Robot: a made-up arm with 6 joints. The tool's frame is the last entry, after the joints. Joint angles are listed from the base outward. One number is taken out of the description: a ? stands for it. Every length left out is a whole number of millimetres.
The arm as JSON. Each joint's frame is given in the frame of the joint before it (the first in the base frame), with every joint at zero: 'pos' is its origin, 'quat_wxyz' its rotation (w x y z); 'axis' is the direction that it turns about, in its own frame. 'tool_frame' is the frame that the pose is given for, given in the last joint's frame.
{
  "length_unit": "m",
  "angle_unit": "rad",
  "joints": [
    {
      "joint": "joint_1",
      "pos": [
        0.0,
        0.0,
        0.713
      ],
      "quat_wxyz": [
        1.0,
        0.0,
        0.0,
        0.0
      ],
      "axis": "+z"
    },
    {
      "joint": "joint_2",
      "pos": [
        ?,
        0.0,
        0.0
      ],
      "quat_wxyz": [
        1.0,
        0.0,
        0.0,
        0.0
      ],
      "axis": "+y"
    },
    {
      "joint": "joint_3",
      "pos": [
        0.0,
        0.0,
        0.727
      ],
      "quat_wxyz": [
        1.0,
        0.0,
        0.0,
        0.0
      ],
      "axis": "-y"
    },
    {
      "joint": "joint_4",
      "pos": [
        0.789,
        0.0,
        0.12
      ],
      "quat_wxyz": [
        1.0,
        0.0,
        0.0,
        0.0
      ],
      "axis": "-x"
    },
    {
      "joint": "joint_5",
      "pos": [
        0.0,
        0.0,
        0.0
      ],
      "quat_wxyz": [
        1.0,
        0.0,
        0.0,
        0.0
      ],
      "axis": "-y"
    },
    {
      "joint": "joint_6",
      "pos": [
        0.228,
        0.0,
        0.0
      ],
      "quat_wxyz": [
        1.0,
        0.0,
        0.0,
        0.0
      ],
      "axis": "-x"
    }
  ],
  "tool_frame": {
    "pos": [
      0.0,
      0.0,
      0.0
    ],
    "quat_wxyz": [
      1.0,
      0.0,
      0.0,
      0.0
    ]
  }
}
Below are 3 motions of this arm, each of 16 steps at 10 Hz.
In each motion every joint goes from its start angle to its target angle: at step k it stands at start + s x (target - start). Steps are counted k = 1, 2, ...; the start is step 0. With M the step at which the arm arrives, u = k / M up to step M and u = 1 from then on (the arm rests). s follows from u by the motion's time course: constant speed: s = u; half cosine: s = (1 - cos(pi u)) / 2; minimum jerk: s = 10 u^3 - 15 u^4 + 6 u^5.
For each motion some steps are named. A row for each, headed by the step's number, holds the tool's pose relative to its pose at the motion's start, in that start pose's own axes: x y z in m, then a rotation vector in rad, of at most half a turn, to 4 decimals.
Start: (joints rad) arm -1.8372 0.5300 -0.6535 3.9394 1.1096 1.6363
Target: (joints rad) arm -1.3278 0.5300 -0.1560 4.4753 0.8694 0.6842
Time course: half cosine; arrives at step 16
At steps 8, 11, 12, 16:
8: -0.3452 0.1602 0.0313 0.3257 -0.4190 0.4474
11: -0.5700 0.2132 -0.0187 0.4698 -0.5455 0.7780
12: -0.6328 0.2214 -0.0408 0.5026 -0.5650 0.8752
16: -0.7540 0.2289 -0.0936 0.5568 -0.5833 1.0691

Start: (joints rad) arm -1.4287 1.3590 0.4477 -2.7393 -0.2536 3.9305
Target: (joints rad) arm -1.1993 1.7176 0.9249 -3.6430 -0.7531 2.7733
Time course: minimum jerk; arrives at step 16
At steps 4, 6, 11, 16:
4: 0.0238 0.0064 0.0355 0.1943 -0.0433 -0.0542
6: 0.0579 0.0186 0.0909 0.5162 -0.1251 -0.1357
11: 0.1234 0.0804 0.2304 1.5196 -0.4641 -0.3311
16: 0.1320 0.1117 0.2627 1.8389 -0.6041 -0.3780

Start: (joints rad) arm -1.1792 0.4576 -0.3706 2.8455 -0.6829 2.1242
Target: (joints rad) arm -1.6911 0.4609 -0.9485 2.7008 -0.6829 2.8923
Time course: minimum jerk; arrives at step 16
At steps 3, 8, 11, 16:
3: -0.0066 -0.0362 0.0251 -0.0328 -0.0174 -0.0376
8: -0.1436 -0.3474 0.2271 -0.3038 -0.1103 -0.4111
11: -0.3098 -0.5285 0.3222 -0.4518 -0.0954 -0.6907
16: -0.4206 -0.6110 0.3536 -0.5157 -0.0557 -0.8464

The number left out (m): 0.153
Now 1 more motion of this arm.
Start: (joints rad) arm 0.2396 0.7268 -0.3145 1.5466 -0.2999 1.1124
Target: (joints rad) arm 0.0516 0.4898 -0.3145 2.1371 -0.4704 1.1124
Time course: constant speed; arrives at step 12
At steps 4, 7, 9, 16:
4: -0.0458 0.0654 -0.1102 -0.1116 0.1490 0.0338
7: -0.0874 0.1177 -0.1889 -0.1943 0.2655 0.0703
9: -0.1188 0.1536 -0.2389 -0.2491 0.3446 0.0998
16: -0.1714 0.2083 -0.3095 -0.3315 0.4644 0.1514

